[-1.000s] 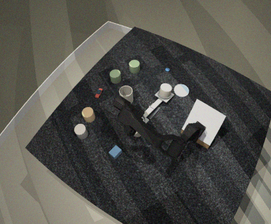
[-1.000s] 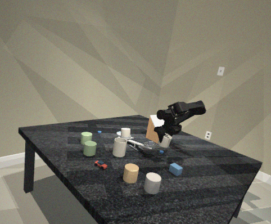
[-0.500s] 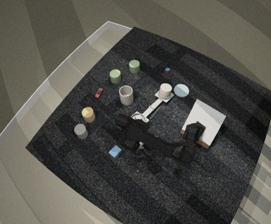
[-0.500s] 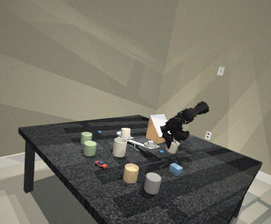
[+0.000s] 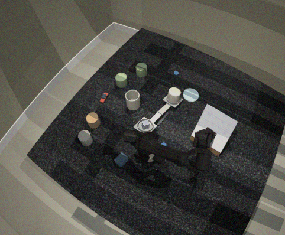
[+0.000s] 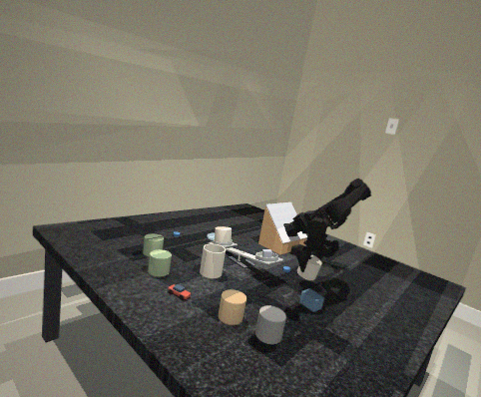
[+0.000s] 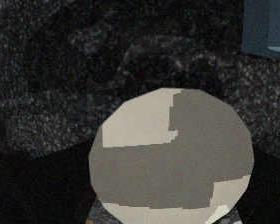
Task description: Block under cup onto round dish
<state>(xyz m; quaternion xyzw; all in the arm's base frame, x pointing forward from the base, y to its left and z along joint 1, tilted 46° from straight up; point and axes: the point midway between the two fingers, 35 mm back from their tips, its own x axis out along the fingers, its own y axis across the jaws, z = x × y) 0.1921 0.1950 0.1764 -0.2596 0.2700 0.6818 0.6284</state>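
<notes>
Right now the grey block is 11 cm to the right of my gripper tip, 11 cm ahead of it and 3 cm above it. From my gripper tip the other things lie so: blue block 10 cm to the left, 10 cm ahead, 4 cm below; then orange cylinder 39 cm ahead, 4 cm to the left, 2 cm below; then grey cylinder 32 cm ahead, 14 cm to the left, 2 cm below.
</notes>
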